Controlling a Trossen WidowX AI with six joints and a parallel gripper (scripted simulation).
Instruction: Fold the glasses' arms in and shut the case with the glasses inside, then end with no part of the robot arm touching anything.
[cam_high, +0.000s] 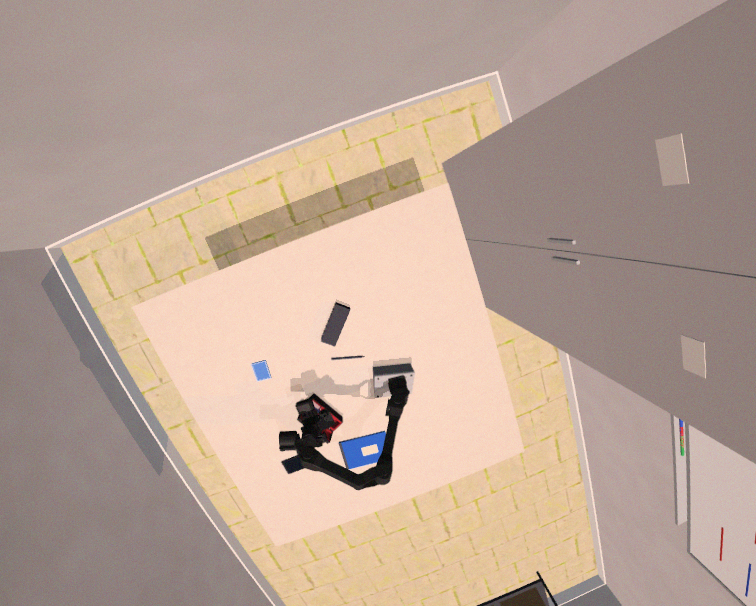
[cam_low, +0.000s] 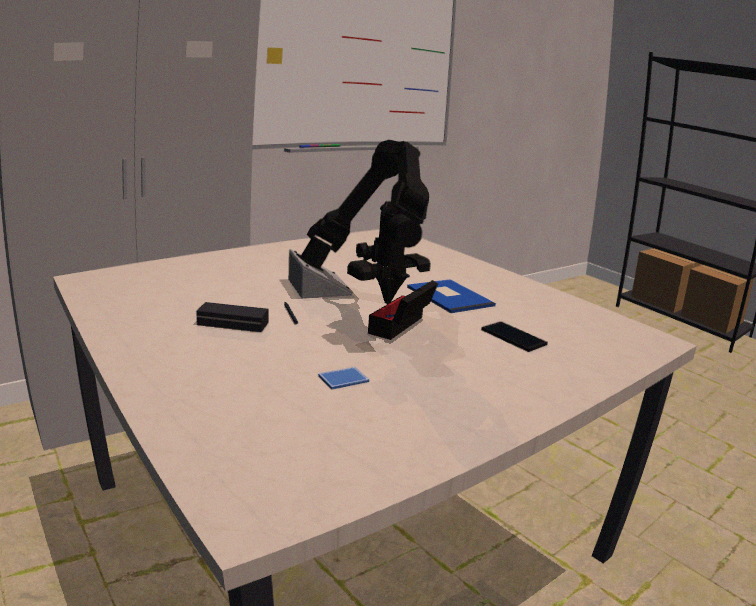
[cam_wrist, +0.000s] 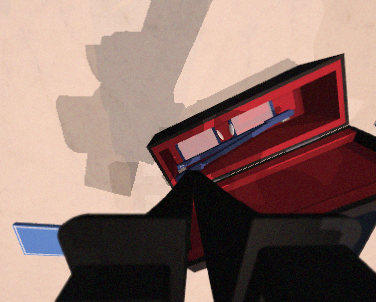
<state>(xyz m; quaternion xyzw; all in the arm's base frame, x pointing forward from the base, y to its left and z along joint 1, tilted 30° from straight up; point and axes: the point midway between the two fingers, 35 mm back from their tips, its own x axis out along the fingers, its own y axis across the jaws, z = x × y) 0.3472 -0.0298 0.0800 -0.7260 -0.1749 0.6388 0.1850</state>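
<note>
The black lid is 2 cm ahead of my hand, 7 cm to the left of it and 4 cm below it. From my hand the other things lie so: glasses case: 6 cm to the left, 6 cm below; small blue card: 16 cm ahead, 20 cm to the right, 10 cm below; black box: 19 cm behind, 30 cm to the right, 9 cm below.
</note>
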